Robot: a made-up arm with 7 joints. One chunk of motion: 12 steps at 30 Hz.
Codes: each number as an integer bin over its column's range. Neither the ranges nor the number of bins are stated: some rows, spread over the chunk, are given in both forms.
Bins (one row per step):
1: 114 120 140 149 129 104 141
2: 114 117 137 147 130 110 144
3: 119 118 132 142 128 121 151
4: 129 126 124 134 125 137 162
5: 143 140 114 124 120 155 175
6: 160 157 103 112 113 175 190
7: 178 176 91 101 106 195 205
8: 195 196 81 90 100 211 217
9: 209 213 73 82 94 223 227
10: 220 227 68 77 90 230 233
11: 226 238 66 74 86 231 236
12: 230 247 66 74 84 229 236
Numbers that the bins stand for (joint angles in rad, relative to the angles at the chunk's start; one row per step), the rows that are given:
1: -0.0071 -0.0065 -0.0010 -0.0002 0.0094 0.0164 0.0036
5: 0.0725 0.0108 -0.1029 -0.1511 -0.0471 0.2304 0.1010
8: 0.2153 0.0591 -0.2324 -0.3565 -0.1725 0.4654 0.2212
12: 0.3114 0.1031 -0.2912 -0.4531 -0.2729 0.5409 0.2756
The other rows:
2: -0.0071 -0.0091 -0.0127 -0.0122 0.0157 0.0416 0.0122
3: 0.0067 -0.0082 -0.0324 -0.0424 0.0031 0.0877 0.0323
4: 0.0341 -0.0013 -0.0637 -0.0907 -0.0157 0.1549 0.0638
6: 0.1192 0.0255 -0.1461 -0.2236 -0.0910 0.3143 0.1439
7: 0.1686 0.0418 -0.1931 -0.2900 -0.1349 0.3982 0.1869
9: 0.2537 0.0738 -0.2637 -0.4048 -0.2102 0.5157 0.2498
10: 0.2839 0.0858 -0.2833 -0.4350 -0.2353 0.5451 0.2670
11: 0.3004 0.0953 -0.2912 -0.4531 -0.2604 0.5493 0.2756

